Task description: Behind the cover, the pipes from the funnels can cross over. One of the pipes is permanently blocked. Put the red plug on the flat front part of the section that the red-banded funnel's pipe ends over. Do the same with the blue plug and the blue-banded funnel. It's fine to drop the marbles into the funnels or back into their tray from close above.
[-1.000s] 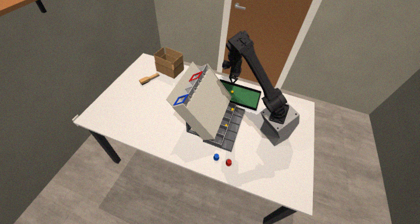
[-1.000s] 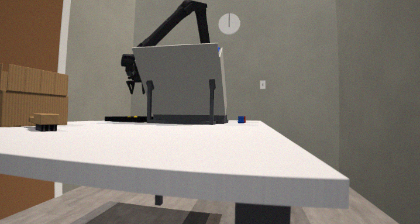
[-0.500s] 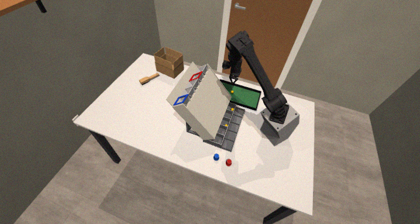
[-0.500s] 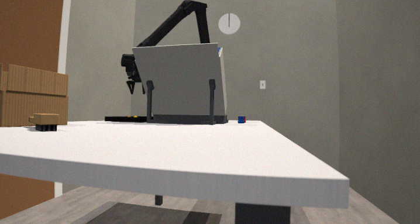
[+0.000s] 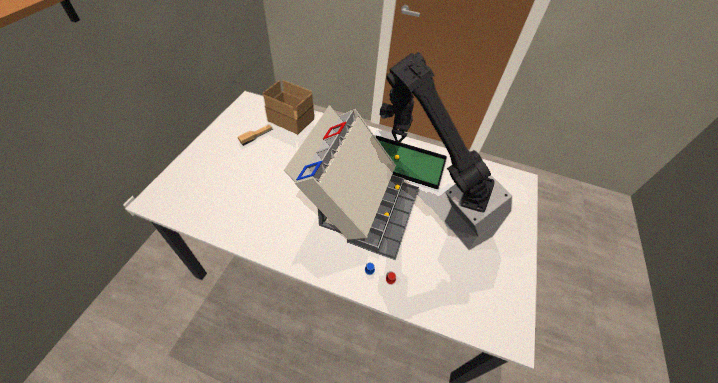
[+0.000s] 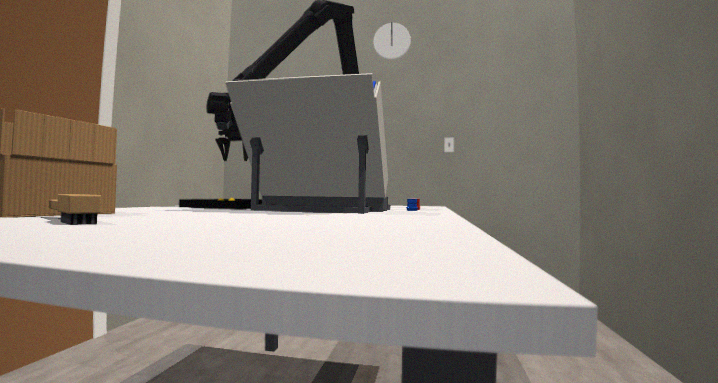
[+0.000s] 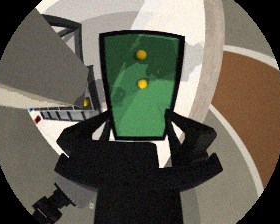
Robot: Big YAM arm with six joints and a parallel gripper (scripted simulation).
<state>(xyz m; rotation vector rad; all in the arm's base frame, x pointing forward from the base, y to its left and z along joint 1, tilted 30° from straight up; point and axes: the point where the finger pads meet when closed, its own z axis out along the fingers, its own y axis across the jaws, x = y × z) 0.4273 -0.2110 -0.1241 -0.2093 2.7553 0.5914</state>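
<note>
The green marble tray is 5 cm behind my hand, 2 cm to the right of it and 16 cm below it. Round my hand: grey cover (1 cm ahead, 33 cm to the left, 4 cm above).
</note>
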